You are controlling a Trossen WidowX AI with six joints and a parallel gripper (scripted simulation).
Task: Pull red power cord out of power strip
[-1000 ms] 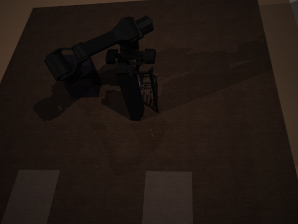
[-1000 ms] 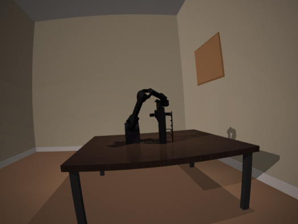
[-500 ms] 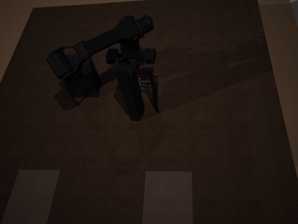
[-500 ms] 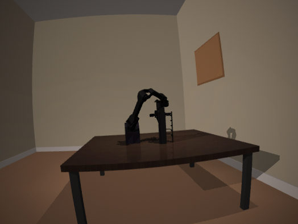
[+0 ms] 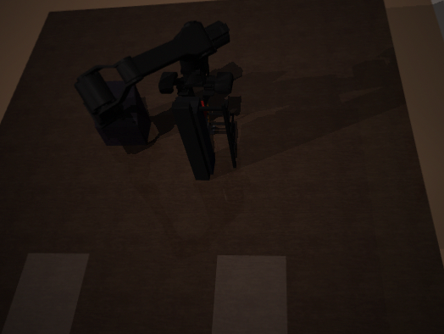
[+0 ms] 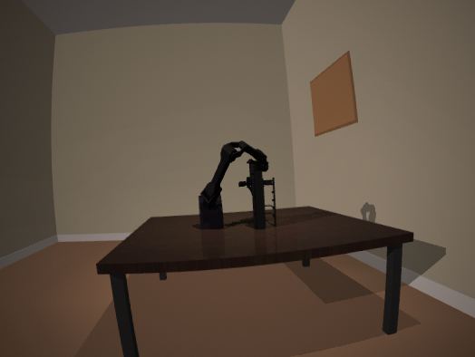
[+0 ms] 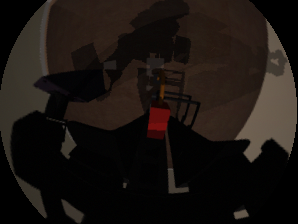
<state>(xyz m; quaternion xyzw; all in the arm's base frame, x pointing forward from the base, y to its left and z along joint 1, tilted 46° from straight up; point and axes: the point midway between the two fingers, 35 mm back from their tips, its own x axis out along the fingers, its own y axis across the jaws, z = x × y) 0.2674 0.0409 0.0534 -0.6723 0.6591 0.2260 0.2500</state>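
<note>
The red plug lies 3 cm to the right of my gripper tip. Round my gripper tip: thin ladder-like frame (9 cm to the right, 9 cm ahead, 2 cm below).
</note>
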